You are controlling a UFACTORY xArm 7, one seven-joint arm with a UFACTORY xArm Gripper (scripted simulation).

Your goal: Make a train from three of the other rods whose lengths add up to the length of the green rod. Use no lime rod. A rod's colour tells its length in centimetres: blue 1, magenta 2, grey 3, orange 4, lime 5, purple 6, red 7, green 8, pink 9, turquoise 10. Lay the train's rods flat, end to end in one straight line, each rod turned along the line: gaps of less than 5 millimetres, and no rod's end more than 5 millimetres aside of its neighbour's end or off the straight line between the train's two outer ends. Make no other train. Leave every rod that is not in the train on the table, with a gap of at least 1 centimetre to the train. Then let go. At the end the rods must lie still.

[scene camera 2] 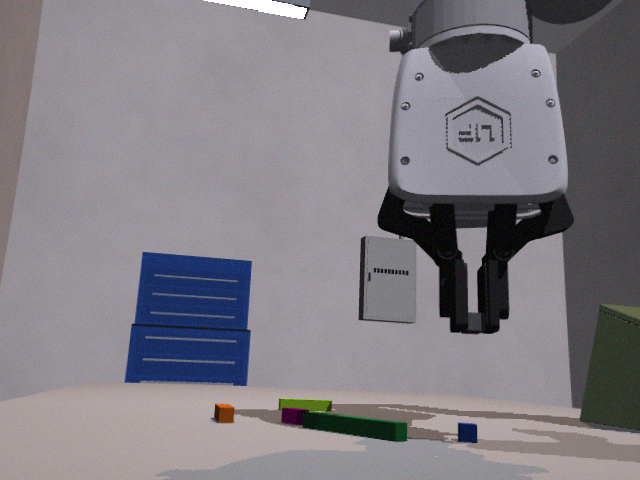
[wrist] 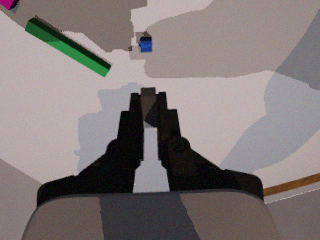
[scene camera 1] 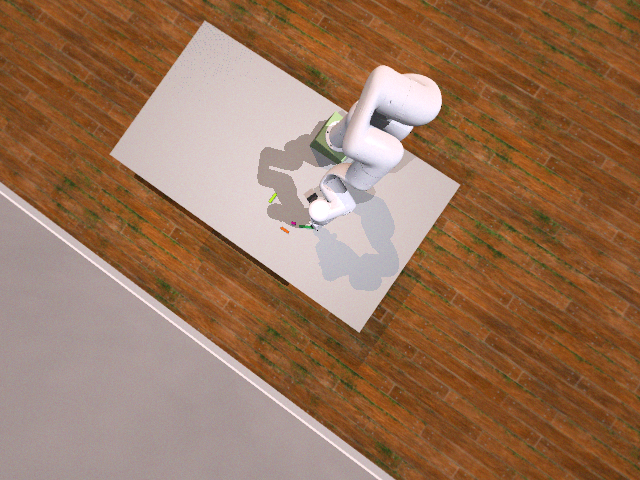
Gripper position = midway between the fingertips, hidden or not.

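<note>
My gripper is visible at [scene camera 2: 473, 331] and again at [wrist: 149, 107]. I also see a green rod [scene camera 2: 394, 431], and the rod appears at [wrist: 35, 27] too.
</note>
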